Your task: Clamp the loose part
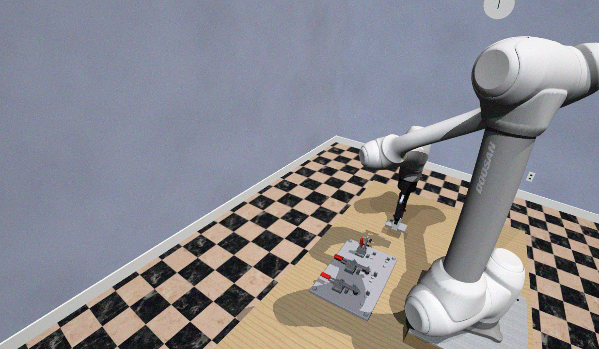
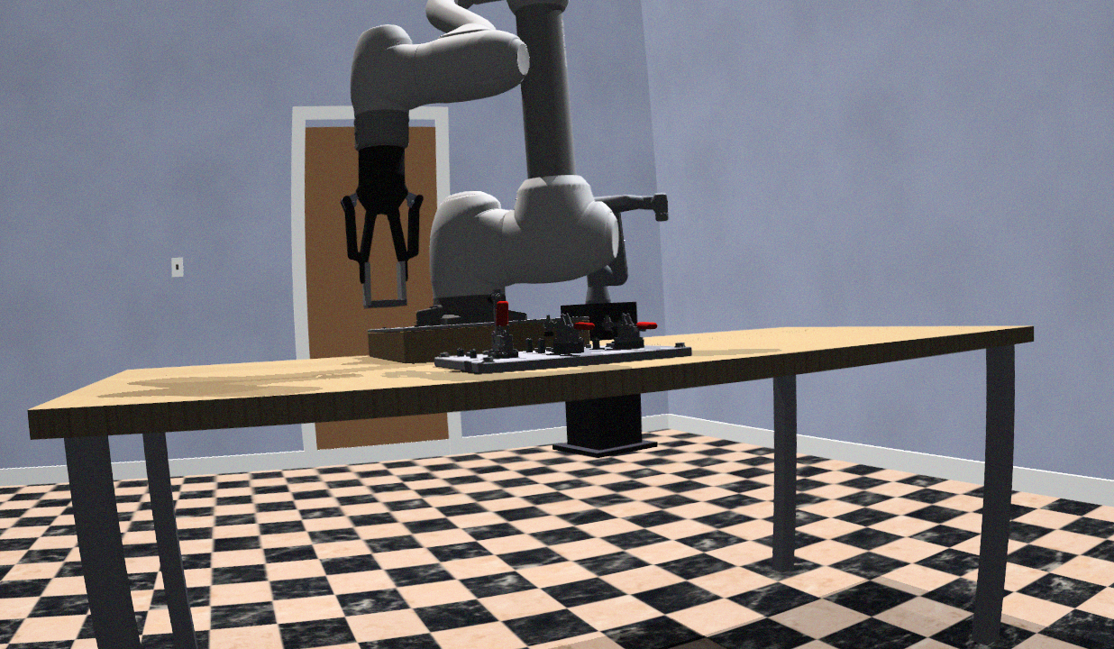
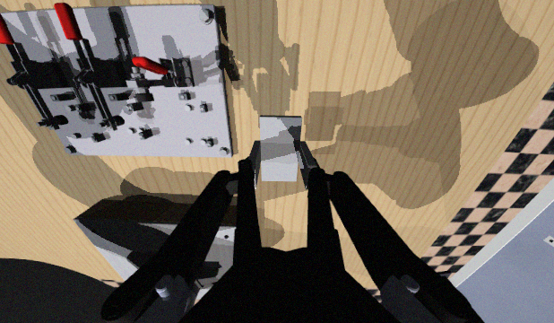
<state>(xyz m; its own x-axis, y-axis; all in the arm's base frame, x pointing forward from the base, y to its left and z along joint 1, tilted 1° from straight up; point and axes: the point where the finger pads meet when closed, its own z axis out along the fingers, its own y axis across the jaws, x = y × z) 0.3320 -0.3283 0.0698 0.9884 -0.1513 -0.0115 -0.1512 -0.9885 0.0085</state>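
The grey fixture plate is 260 mm to the left of my hand, 130 mm below it and 100 mm ahead of it. Also, from my hand: flat grey part (30 mm below).
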